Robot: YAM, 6 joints.
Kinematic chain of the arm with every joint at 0, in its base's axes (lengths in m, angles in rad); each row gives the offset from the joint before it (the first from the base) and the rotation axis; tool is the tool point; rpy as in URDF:
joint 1: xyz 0 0 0.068 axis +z
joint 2: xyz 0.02 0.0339 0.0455 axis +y
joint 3: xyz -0.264 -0.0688 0 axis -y
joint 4: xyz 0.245 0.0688 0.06 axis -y
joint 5: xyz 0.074 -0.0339 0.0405 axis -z
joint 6: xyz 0.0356 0 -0.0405 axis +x
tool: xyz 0 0 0 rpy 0 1.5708 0
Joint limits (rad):
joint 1: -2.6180..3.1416
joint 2: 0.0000..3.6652
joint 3: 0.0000..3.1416
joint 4: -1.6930..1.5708
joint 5: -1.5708..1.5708
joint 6: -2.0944..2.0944
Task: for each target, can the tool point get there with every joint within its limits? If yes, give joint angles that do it. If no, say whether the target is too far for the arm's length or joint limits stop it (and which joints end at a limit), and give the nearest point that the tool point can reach.
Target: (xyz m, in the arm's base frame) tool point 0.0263 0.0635 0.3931
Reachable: yes | joints 0.6849 0.4942 0.5413 1.1656 -1.1517 1.1311
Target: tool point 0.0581 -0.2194 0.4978
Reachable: yes | joints -1.4259 1.1570 1.4786 -0.2381 -0.8106 0.1425
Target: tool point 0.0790 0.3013 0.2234
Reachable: yes | joints 1.2504 1.5967 0.5947 1.1977 -0.5934 -0.0966
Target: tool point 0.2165 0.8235 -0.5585
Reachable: no: too far | nearest point 0.1317 0.5011 -0.2599 | short by 0.447 m
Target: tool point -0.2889 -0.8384 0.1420
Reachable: no: too far | nearest point -0.2103 -0.6103 0.1341 | short by 0.241 m
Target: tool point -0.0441 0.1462 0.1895
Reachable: yes | joints 2.0515 1.0526 0.5753 -0.9292 0.9260 0.6584
